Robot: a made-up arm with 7 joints. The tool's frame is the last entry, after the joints.
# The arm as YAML. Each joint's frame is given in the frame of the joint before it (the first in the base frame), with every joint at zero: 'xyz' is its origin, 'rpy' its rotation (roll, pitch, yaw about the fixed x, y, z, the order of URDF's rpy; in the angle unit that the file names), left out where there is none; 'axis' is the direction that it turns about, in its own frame. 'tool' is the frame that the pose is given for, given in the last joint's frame.
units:
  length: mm
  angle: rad
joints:
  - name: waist
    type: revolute
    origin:
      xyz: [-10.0, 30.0, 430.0]
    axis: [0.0, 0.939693, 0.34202]
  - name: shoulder
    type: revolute
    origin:
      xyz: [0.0, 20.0, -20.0]
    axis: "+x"
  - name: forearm
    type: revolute
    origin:
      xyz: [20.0, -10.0, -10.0]
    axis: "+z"
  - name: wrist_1
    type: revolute
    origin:
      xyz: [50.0, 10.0, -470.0]
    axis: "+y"
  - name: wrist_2
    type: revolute
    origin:
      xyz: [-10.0, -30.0, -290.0]
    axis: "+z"
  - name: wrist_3
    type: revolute
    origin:
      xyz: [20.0, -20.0, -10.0]
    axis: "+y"
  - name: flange
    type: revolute
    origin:
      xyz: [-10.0, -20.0, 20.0]
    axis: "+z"
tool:
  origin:
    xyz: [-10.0, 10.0, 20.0]
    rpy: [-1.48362, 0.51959, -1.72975]
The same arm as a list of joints. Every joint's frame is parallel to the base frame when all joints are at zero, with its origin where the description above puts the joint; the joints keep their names.
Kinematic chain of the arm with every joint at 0, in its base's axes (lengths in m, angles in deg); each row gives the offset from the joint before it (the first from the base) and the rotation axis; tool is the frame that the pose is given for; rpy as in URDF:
waist: xyz -0.0100 0.0300 0.4300 axis 0 0.9397 0.342
shoulder: xyz 0.0000 0.0200 -0.0200 axis +x
forearm: xyz 0.0200 -0.0100 -0.0100 axis +z
wrist_1: xyz 0.0500 0.0100 -0.4700 axis +y
wrist_2: xyz -0.0100 -0.0300 -0.2900 axis +z
wrist_3: xyz 0.0200 -0.0200 -0.0100 axis +y
flange: xyz -0.0100 -0.0200 0.0200 axis +z
tool: xyz -0.0100 0.0100 0.0200 rpy -85.01 29.77 -99.11

